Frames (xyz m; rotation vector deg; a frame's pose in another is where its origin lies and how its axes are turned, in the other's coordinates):
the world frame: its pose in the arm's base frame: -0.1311 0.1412 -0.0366 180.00 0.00 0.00
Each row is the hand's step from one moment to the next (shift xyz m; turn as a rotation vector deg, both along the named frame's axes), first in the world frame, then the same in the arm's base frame.
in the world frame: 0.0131 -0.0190 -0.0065 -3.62 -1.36 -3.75
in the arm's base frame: 0.0131 0.0190 0.0065 -3.62 1.36 3.75
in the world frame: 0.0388 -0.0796 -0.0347 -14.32 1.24 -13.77
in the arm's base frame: 0.0388 0.0796 0.0347 -14.32 -1.24 13.77
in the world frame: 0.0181 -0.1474 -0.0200 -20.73 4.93 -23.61
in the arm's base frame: 0.0181 0.1474 0.0200 -20.73 -4.93 23.61
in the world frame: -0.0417 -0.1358 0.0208 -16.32 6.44 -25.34
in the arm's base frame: -0.0417 0.1358 -0.0208 -16.32 -6.44 25.34
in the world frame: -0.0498 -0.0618 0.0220 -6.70 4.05 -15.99
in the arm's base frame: -0.0498 0.0618 -0.0220 -6.70 -4.05 15.99
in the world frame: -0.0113 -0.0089 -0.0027 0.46 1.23 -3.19
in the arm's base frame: -0.0113 0.0089 0.0027 0.46 -1.23 3.19
